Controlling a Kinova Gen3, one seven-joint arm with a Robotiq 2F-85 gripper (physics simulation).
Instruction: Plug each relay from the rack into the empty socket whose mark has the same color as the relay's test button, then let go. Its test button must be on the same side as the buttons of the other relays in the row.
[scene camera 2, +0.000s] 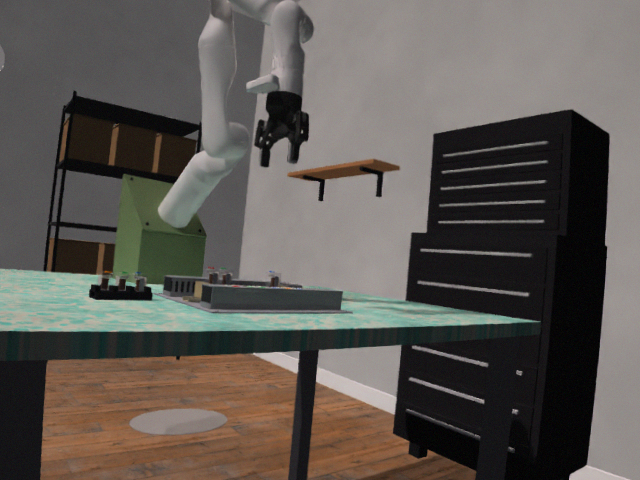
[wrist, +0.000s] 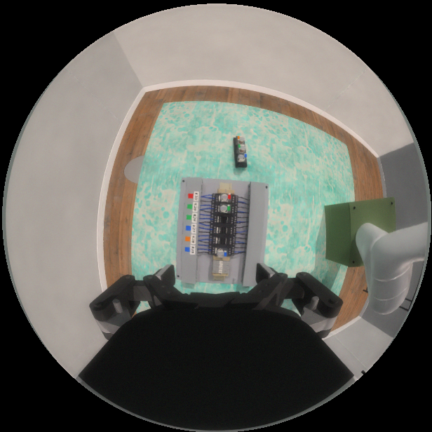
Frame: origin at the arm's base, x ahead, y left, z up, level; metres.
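Where they show: gripper, fingertip midpoint: (scene camera 2: 277, 165); arm's base, link origin: (scene camera 2: 172, 215).
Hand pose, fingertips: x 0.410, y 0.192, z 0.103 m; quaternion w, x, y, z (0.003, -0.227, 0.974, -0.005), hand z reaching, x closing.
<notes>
Each offset is from my fingertips to the top centre of the thing. "spot": to the spot under its first point. Level surfaces: height alone.
My gripper (scene camera 2: 279, 161) (wrist: 215, 273) is open and empty, high above the table. The black rack @[0.277 m right, 0.046 m ahead, 0.269 m down] (scene camera 2: 120, 295) (wrist: 236, 153) holds an orange-button relay @[0.306 m right, 0.061 m ahead, 0.243 m down] (scene camera 2: 105, 282) (wrist: 240, 140), a green-button relay @[0.277 m right, 0.046 m ahead, 0.243 m down] (scene camera 2: 122, 283) (wrist: 242, 149) and a blue-button relay @[0.249 m right, 0.032 m ahead, 0.243 m down] (scene camera 2: 139, 283) (wrist: 241, 158). In the wrist view the orange and green buttons sit left, the blue one right. The grey panel (scene camera 2: 273, 299) (wrist: 205, 276) bears plugged relays with red (wrist: 224, 197), green (wrist: 224, 208) and blue (wrist: 220, 253) buttons, all on the right. Empty sockets between them are beside green (wrist: 188, 217), blue (wrist: 188, 228) and orange (wrist: 187, 239) marks.
Grey wire ducts @[spot: 0.000 m left, 0.096 m ahead, 0.267 m down] (scene camera 2: 276, 298) (wrist: 257, 225) rise along the panel's two long sides. The green robot pedestal (scene camera 2: 173, 253) (wrist: 340, 232) stands beyond the table @[0.292 m down] (scene camera 2: 258, 321) (wrist: 295, 150). A black tool cabinet (scene camera 2: 485, 268) and a wooden wall shelf (scene camera 2: 343, 169) stand in the background.
</notes>
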